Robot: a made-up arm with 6 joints. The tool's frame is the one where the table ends. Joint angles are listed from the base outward.
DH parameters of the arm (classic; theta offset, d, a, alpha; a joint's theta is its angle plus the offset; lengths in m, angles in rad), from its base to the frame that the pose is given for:
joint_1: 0 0.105 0 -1.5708
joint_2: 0.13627 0 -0.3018 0
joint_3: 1.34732 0 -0.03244 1.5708
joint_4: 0 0.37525 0 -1.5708
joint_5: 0 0 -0.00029 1.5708
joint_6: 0 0.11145 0 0
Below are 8 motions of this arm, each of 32 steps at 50 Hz.
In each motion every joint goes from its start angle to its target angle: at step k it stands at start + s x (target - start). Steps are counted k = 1, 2, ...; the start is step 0. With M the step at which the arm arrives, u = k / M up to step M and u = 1 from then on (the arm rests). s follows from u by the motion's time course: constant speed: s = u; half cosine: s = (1 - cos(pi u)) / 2; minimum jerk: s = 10 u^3 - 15 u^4 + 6 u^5.
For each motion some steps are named. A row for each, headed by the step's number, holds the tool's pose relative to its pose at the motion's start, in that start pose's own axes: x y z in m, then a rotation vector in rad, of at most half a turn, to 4 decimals.
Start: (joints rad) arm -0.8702 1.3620 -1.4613 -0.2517 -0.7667 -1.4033
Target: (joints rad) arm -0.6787 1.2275 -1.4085 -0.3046 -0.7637 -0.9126
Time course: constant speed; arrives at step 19
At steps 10, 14, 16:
10: -0.0399 -0.0367 -0.0006 0.0440 -0.0820 0.3112
14: -0.0543 -0.0520 -0.0023 0.0567 -0.1172 0.4357
16: -0.0611 -0.0598 -0.0034 0.0621 -0.1352 0.4980

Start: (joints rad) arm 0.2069 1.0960 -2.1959 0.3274 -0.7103 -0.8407
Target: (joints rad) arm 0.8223 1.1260 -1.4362 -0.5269 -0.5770 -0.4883
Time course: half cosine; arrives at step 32
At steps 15, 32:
15: 0.0881 0.1122 -0.1089 -0.4189 0.1951 0.1063
32: 0.0621 0.2396 -0.3093 -1.0191 0.2779 0.3493

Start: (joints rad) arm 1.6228 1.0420 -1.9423 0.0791 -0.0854 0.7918
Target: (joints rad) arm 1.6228 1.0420 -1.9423 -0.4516 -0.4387 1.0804
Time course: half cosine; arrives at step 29
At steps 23, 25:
23: -0.0066 0.0354 -0.0061 -0.3155 -0.0954 -0.2076
25: -0.0060 0.0378 -0.0069 -0.3378 -0.0941 -0.2198

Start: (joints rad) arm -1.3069 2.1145 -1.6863 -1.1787 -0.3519 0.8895
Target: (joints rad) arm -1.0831 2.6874 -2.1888 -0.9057 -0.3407 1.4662
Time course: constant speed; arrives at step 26
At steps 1, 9, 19, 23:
1: 0.0031 0.0044 0.0070 -0.0064 -0.0016 0.0313
9: 0.0316 0.0447 0.0597 -0.0579 -0.0061 0.2813
19: 0.0759 0.1061 0.1144 -0.1211 0.0095 0.5929
23: 0.0961 0.1335 0.1320 -0.1451 0.0223 0.7171

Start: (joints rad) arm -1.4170 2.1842 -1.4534 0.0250 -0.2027 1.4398
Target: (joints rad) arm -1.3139 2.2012 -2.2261 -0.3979 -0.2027 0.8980
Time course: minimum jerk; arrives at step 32
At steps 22, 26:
22: 0.0352 0.2918 -0.0637 -0.6240 -0.1624 -0.7874
26: 0.0408 0.3320 -0.0902 -0.7151 -0.2347 -0.9018

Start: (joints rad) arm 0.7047 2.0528 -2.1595 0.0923 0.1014 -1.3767
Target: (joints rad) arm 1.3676 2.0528 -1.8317 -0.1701 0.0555 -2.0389
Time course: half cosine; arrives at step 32
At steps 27, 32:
27: -0.3323 0.2367 -0.1198 -0.1687 -0.6592 -0.8614
32: -0.3498 0.2497 -0.1364 -0.1594 -0.7089 -0.9164

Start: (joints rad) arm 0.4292 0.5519 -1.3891 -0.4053 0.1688 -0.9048
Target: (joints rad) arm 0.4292 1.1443 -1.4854 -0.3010 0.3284 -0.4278
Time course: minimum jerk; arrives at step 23
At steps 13, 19, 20, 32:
13: 0.0391 0.1621 0.1110 -0.3566 0.1964 0.3306
19: 0.0652 0.2640 0.1461 -0.5256 0.3553 0.4981
20: 0.0670 0.2707 0.1476 -0.5357 0.3666 0.5084
32: 0.0684 0.2763 0.1489 -0.5440 0.3762 0.5169

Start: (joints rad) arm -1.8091 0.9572 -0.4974 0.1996 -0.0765 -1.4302
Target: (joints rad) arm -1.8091 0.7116 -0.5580 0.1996 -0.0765 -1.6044
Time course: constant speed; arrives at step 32
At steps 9, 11, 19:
9: -0.0087 -0.0254 -0.0166 0.0819 -0.0267 -0.0477
11: -0.0106 -0.0309 -0.0206 0.1003 -0.0321 -0.0582
19: -0.0178 -0.0522 -0.0379 0.1744 -0.0516 -0.1004

